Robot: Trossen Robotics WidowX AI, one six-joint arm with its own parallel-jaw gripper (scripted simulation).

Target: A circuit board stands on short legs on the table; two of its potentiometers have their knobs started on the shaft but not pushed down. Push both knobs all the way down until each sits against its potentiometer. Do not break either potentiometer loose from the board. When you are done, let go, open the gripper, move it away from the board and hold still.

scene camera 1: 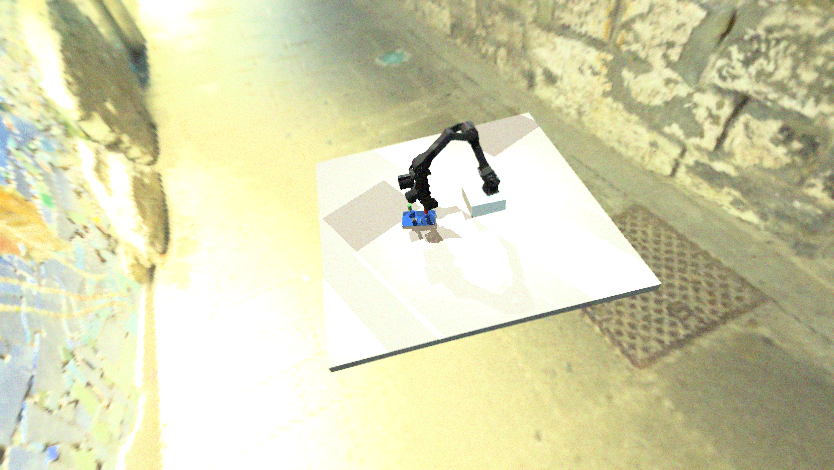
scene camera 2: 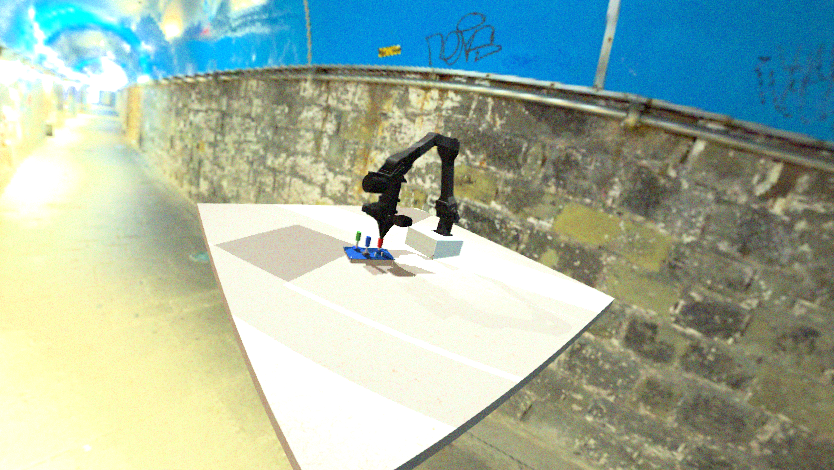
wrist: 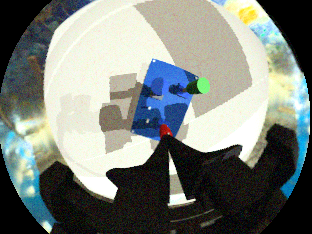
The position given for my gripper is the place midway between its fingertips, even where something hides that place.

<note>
I see my gripper [scene camera 2: 381, 238].
My gripper is seen too in the wrist view [wrist: 166, 137].
</note>
